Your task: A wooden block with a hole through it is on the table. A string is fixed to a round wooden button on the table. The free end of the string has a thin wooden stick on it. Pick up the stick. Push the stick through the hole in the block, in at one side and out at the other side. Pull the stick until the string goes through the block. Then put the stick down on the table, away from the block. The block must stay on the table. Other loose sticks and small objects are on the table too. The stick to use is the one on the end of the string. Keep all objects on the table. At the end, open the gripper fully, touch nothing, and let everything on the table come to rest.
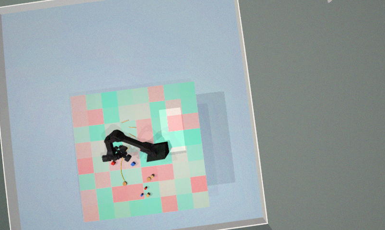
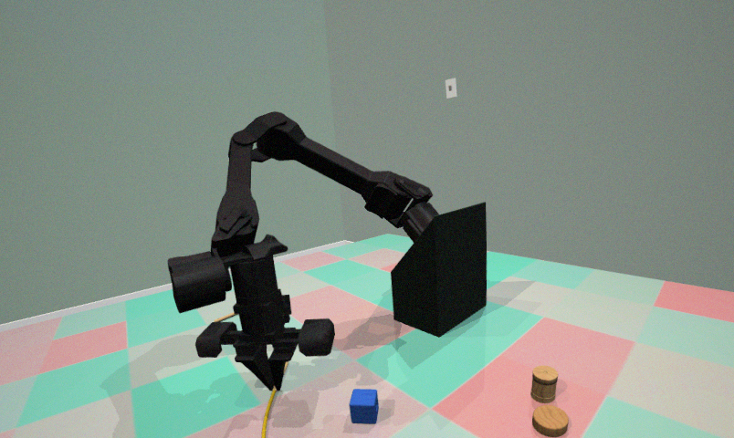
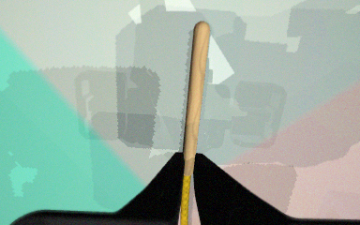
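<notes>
Now: gripper tip 12 cm to the right of the blue block, 8 cm past it and 1 cm below it. Round my gripper tip: round wooden button: 32 cm to the left, 2 cm ahead, 1 cm above; then thin wooden stick: 1 cm to the right, 1 cm behind; then red cube: 12 cm ahead, 11 cm to the left, 1 cm above.
</notes>
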